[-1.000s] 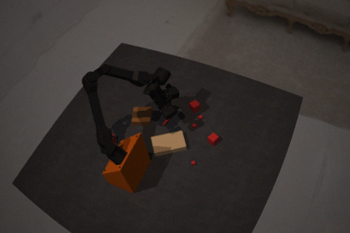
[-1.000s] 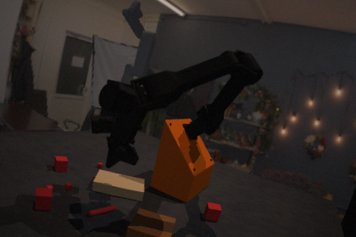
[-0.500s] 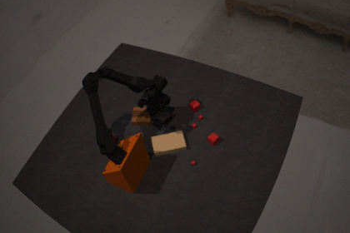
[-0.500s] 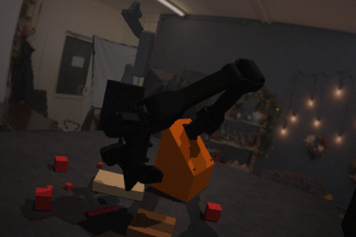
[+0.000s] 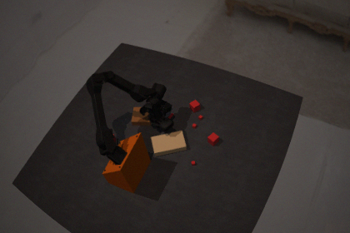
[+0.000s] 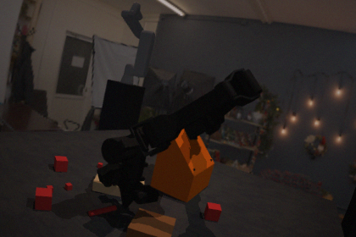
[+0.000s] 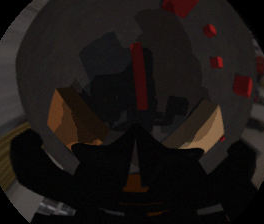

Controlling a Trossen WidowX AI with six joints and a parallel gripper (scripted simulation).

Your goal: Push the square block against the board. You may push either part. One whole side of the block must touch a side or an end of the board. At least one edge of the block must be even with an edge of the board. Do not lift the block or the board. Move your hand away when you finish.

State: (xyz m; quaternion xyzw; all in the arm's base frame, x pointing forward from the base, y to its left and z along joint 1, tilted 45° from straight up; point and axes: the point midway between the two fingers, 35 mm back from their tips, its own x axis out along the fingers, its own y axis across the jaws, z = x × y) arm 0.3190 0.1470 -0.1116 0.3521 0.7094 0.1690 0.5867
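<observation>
Now: gripper tip 60 mm short of the thin red stick and 20 mm to the left of it. From my gripper tip the other things lie so: board: 100 mm to the right, 70 mm behind, 10 mm above; then square block: 110 mm to the left, 20 mm ahead, 10 mm above.
</observation>
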